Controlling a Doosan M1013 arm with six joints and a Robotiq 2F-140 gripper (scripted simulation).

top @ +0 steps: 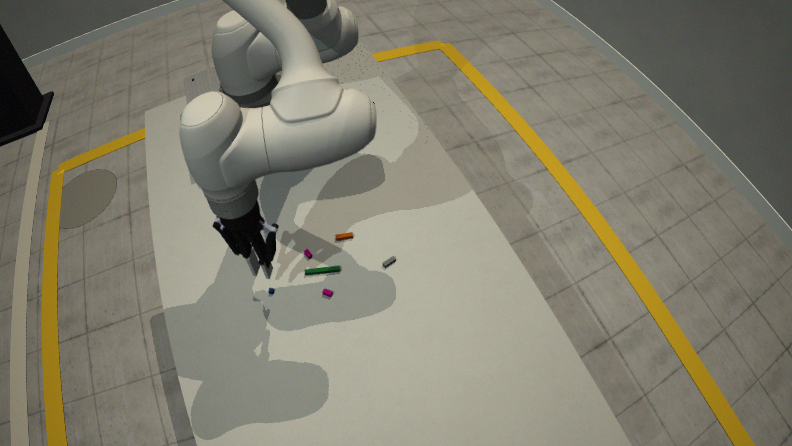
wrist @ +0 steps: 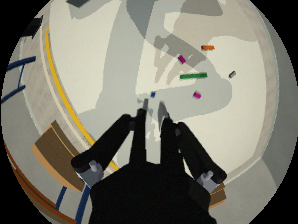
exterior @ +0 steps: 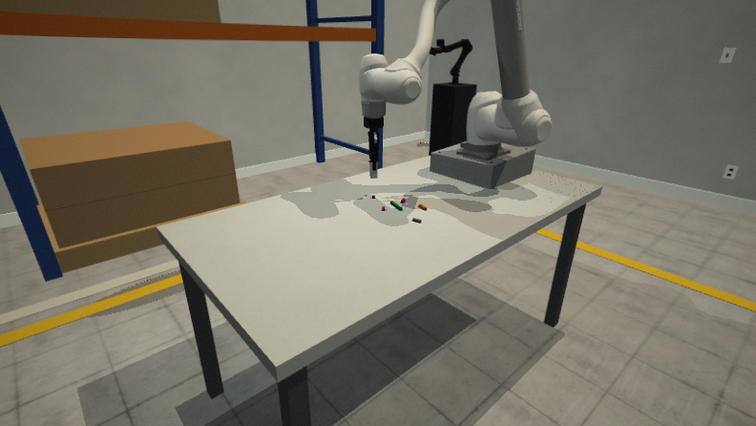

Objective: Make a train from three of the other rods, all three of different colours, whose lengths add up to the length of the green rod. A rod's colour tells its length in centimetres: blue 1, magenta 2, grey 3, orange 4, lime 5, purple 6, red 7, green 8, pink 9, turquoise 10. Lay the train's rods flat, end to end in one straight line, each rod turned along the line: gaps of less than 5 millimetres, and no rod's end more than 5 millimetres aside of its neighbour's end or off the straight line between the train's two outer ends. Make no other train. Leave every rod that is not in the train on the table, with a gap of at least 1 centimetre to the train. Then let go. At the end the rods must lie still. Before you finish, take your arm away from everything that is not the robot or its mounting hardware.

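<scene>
The grey rod lies 1 cm ahead of my hand, 27 cm to the left of it and 12 cm below it. Round my hand: green rod: 1 cm behind, 12 cm to the left, 12 cm below; orange rod: 9 cm behind, 20 cm to the left, 12 cm below; small blue rod: 12 cm below.
</scene>
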